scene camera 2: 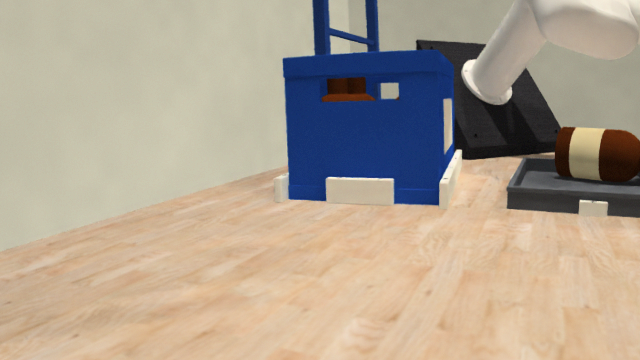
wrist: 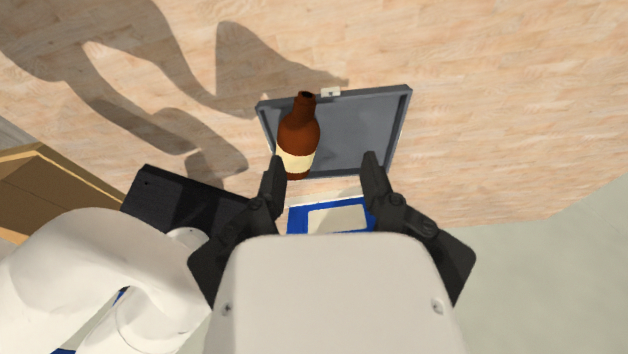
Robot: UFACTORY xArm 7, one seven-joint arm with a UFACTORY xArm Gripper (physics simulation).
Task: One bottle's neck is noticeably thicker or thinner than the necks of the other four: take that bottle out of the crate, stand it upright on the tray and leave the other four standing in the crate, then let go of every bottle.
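Pixels of known places: gripper, fingertip midpoint: [wrist: 322, 165]; arm's base, origin of the base link: [scene camera 2: 486, 82].
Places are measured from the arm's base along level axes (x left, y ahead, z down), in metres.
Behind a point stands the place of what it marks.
Note:
A brown bottle [scene camera 2: 585, 154] {x 0.306, y 0.290, z 0.107 m} [wrist: 298, 135] {x 0.365, y 0.252, z 0.078 m} with a cream label lies on its side on the grey tray [scene camera 2: 545, 199] {x 0.309, y 0.460, z 0.138 m} [wrist: 362, 120] {x 0.374, y 0.368, z 0.147 m}, along one side of it. Its neck reaches over the tray rim in the wrist view, and its neck end is cut off in the scene view. The blue crate [scene camera 2: 360, 140] {x 0.114, y 0.545, z 0.079 m} [wrist: 297, 220] {x 0.084, y 0.288, z 0.077 m} stands beside the tray. Brown bottle parts [scene camera 2: 347, 87] {x 0.070, y 0.518, z 0.016 m} show through its handle opening; how many bottles it holds and their necks are hidden. My gripper [wrist: 322, 165] {x 0.423, y 0.273, z -0.039 m} is open and empty, above the tray's crate-side edge, with the bottle's base near the left finger.
Cream blocks [scene camera 2: 360, 191] {x 0.121, y 0.555, z 0.136 m} line the crate's foot. A black tilted panel [scene camera 2: 505, 120] {x 0.059, y 0.027, z 0.081 m} [wrist: 175, 197] {x 0.100, y -0.032, z 0.098 m} stands behind the crate and tray, close to the white arm [scene camera 2: 515, 55] {x 0.105, y 0.073, z -0.051 m} [wrist: 90, 260] {x 0.327, y 0.079, z -0.106 m}. A cardboard box [wrist: 45, 190] is at the left in the wrist view. A blue frame [scene camera 2: 321, 30] rises behind the crate.

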